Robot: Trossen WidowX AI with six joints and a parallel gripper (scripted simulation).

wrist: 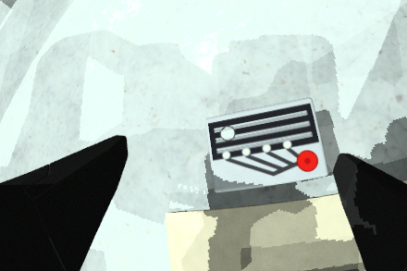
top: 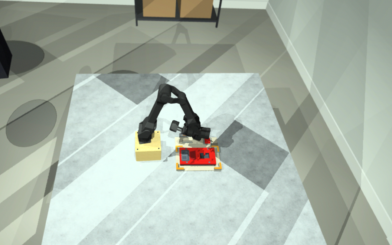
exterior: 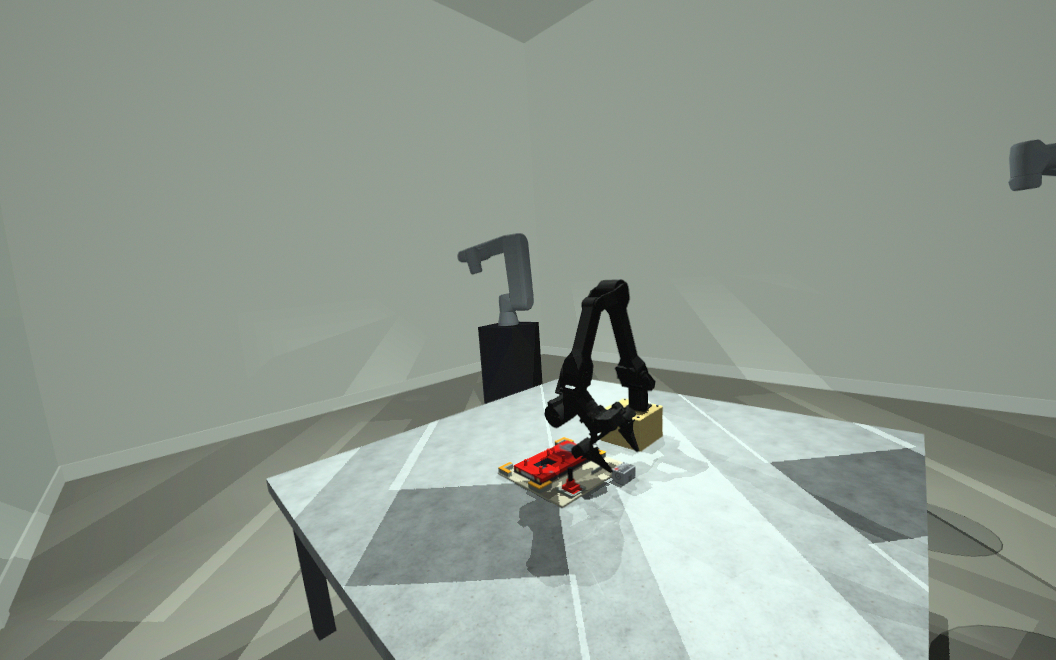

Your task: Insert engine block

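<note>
Now: gripper tip 3 cm above the grey engine block, 1 cm to the right of it and 1 cm short of it.
</note>
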